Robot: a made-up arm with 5 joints. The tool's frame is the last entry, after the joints. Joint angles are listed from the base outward. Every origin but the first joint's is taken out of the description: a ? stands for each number. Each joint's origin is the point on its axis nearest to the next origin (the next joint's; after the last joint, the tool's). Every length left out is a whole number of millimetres.
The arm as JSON. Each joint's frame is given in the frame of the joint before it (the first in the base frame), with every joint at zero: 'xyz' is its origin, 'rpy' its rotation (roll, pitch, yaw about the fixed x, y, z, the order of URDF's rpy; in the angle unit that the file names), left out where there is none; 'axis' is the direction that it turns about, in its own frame. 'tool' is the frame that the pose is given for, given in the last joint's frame.
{
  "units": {
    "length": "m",
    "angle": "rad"
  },
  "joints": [
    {
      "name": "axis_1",
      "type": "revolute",
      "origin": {
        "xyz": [
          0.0,
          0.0,
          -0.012
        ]
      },
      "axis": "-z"
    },
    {
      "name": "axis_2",
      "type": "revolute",
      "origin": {
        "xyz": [
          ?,
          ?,
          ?
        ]
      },
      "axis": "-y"
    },
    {
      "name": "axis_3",
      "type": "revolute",
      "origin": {
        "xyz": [
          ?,
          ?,
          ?
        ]
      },
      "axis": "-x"
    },
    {
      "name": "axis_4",
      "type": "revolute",
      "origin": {
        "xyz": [
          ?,
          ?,
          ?
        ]
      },
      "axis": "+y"
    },
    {
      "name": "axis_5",
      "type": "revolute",
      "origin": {
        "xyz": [
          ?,
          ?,
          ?
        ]
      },
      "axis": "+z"
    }
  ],
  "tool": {
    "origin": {
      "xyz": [
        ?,
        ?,
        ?
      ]
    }
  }
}
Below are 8 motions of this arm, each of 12 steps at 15 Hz.
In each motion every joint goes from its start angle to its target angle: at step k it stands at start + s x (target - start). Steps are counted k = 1, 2, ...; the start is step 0. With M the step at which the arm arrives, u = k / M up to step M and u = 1 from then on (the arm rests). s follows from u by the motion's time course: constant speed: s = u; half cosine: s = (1 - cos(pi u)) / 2; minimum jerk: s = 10 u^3 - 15 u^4 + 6 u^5.
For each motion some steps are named. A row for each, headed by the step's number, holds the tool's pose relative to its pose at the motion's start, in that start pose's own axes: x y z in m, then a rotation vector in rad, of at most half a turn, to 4 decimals.
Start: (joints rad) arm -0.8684 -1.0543 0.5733 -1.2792 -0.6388
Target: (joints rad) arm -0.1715 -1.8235 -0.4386 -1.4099 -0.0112
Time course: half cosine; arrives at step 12
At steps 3, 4, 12:
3: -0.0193 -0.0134 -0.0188 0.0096 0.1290 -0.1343
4: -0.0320 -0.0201 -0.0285 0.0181 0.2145 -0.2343
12: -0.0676 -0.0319 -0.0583 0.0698 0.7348 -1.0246

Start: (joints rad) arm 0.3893 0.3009 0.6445 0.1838 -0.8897
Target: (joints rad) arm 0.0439 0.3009 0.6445 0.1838 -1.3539
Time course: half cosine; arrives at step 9
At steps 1, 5, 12:
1: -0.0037 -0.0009 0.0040 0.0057 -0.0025 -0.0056
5: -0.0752 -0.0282 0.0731 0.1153 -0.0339 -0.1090
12: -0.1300 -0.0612 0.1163 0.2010 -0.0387 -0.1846

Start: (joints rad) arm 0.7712 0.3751 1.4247 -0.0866 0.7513
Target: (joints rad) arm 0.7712 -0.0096 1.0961 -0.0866 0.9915
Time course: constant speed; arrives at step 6
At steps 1, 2, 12:
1: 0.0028 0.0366 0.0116 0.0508 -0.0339 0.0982
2: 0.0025 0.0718 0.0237 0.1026 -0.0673 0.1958
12: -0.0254 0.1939 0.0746 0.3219 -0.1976 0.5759

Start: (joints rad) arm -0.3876 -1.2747 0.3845 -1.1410 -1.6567
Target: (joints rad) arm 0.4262 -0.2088 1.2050 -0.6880 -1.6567
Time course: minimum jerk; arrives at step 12
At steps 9, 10, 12:
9: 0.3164 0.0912 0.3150 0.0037 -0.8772 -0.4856
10: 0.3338 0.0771 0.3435 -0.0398 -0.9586 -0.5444
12: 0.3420 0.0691 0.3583 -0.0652 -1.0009 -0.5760

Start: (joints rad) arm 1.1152 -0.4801 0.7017 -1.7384 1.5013
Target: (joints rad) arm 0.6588 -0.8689 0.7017 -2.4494 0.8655
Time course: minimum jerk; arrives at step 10
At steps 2, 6, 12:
2: 0.0121 0.0029 0.0059 -0.0359 -0.0374 -0.0306
6: 0.0996 0.0377 0.1155 -0.3108 -0.5218 -0.4013
12: 0.1019 0.0632 0.1892 -0.3605 -0.8108 -0.6062

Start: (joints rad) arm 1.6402 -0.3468 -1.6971 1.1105 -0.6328
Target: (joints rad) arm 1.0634 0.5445 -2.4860 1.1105 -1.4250
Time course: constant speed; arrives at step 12
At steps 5, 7, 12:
5: -0.0423 0.1969 -0.2285 -0.3293 0.1401 0.0558
7: -0.0731 0.2476 -0.3409 -0.4689 0.2133 0.0840
12: -0.1967 0.2893 -0.6304 -0.8416 0.4198 0.1692

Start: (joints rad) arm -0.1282 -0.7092 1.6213 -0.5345 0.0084
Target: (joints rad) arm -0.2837 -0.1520 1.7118 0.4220 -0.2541
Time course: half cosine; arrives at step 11
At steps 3, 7, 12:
3: 0.0393 -0.0574 -0.0227 -0.0735 0.1484 -0.1187
7: 0.0942 -0.2848 -0.0775 -0.2482 0.5887 -0.5553
12: 0.0706 -0.4244 -0.0890 -0.2971 0.8217 -0.8210

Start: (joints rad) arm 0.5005 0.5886 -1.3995 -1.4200 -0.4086
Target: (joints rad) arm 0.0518 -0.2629 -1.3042 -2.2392 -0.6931
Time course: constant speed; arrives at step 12
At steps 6, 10, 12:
6: -0.1045 -0.1711 0.0659 -0.2796 -0.2767 -0.1563
10: -0.1886 -0.2547 0.1599 -0.4362 -0.4298 -0.1286
12: -0.2272 -0.2865 0.2209 -0.4956 -0.4892 -0.0798

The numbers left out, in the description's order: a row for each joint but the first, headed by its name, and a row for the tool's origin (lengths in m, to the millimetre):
axis_2: 0.039 0.122 0.0
axis_3: 0.479 0.0 0.026
axis_4: 0.0 0.059 -0.13
axis_5: -0.058 0.0 0.172
tool: 0.188 0.106 0.0

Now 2 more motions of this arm.
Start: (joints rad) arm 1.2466 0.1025 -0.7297 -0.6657 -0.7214
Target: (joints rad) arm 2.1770 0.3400 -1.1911 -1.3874 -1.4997
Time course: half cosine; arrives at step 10
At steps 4, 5, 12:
4: 0.0923 -0.1181 0.1287 0.3835 -0.3806 -0.4567
5: 0.1061 -0.1730 0.1693 0.5883 -0.5335 -0.6312
12: 0.1235 -0.3008 0.2175 1.3985 -0.9165 -0.9930

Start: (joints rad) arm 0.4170 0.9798 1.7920 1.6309 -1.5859
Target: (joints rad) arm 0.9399 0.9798 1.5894 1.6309 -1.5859
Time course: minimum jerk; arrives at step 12
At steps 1, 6, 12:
1: -0.0003 0.0008 0.0000 -0.0014 -0.0003 -0.0012
6: -0.0179 0.0784 -0.0068 -0.1431 -0.0198 -0.1173
12: -0.0163 0.1585 -0.0274 -0.2873 -0.0249 -0.2347

